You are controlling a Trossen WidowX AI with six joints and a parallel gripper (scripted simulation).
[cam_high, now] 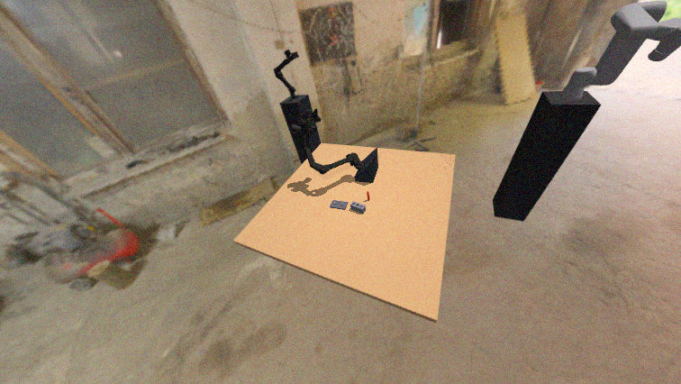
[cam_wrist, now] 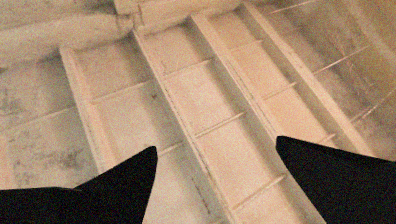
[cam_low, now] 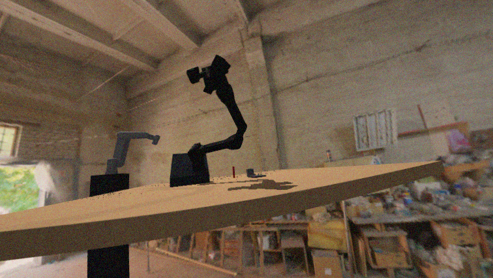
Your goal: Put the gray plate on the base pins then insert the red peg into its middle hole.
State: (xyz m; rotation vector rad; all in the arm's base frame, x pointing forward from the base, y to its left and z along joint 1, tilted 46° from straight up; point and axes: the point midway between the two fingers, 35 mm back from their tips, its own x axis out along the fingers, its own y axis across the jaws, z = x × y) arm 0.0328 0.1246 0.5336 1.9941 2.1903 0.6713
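Right now the gray plate is 55 cm below my gripper tip, 36 cm to the left of it and 28 cm ahead of it. Also, from my gripper tip: red peg (55 cm below, 40 cm to the left, 17 cm ahead); then dark base (58 cm below, 27 cm ahead, 20 cm to the left).
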